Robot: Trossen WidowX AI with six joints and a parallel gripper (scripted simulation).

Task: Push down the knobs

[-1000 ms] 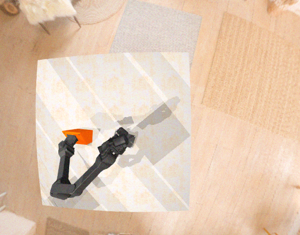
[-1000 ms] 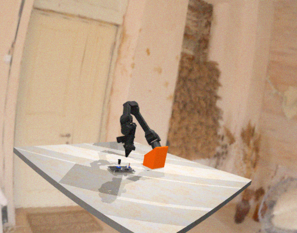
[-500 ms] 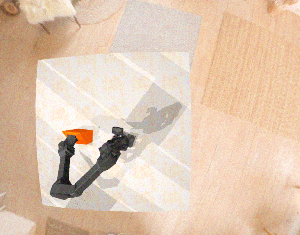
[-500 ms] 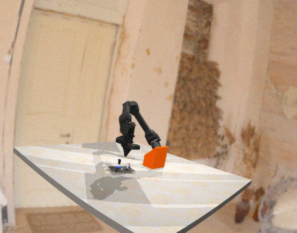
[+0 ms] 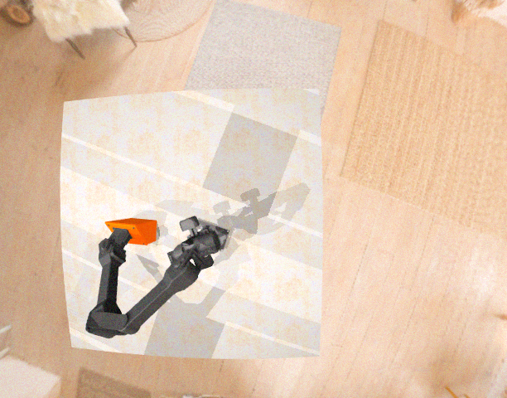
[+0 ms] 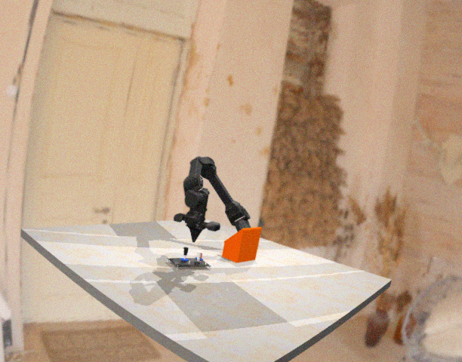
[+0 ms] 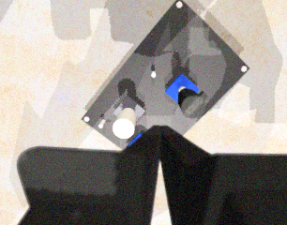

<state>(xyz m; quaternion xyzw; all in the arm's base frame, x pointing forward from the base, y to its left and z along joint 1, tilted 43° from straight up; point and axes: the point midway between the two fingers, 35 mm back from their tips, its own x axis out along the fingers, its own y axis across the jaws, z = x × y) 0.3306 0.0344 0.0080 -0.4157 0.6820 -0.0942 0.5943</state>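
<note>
The black knob lies 2 cm ahead of my gripper tip, 2 cm to the right of it and 4 cm below it. Round my gripper tip: white knob 3 cm behind, 2 cm to the left, 6 cm below; then blue potentiometer 2 cm ahead, 2 cm to the right, 6 cm below.
</note>
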